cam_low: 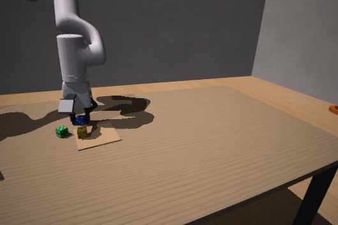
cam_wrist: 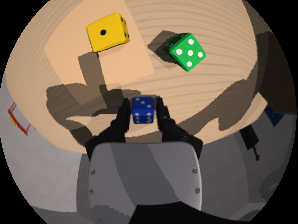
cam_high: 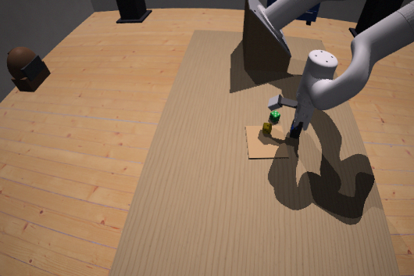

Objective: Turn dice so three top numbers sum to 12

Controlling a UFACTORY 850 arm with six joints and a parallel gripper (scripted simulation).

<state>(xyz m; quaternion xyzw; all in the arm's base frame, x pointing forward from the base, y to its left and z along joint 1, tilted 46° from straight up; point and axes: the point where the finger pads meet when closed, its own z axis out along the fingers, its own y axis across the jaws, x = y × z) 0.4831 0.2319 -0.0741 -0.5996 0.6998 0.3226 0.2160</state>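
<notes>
The blue die lies 1 cm below my hand. Also, from my hand: yellow die: 11 cm to the right, 1 cm ahead; then tan mat: 11 cm to the right, 5 cm ahead, 2 cm below; then green die: 8 cm to the right, 6 cm behind, 1 cm below.
</notes>
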